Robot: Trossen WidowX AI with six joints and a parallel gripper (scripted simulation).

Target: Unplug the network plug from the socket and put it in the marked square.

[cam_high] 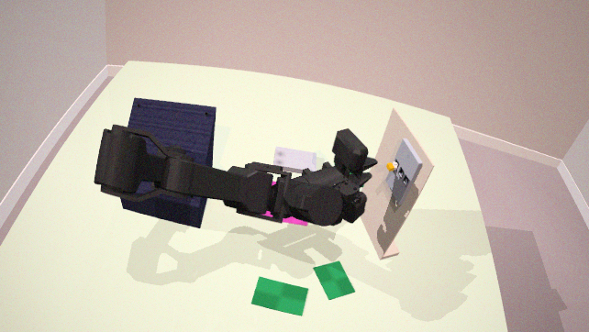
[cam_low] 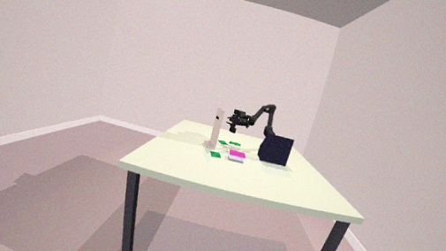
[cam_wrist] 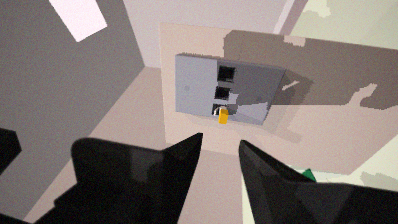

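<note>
The network plug is 50 mm ahead of my gripper tip and 20 mm to the left of it. Also, from my gripper tip: magenta square: 140 mm behind, 90 mm to the left, 220 mm below; upright panel: 70 mm ahead, 10 mm to the left, 80 mm below.
</note>
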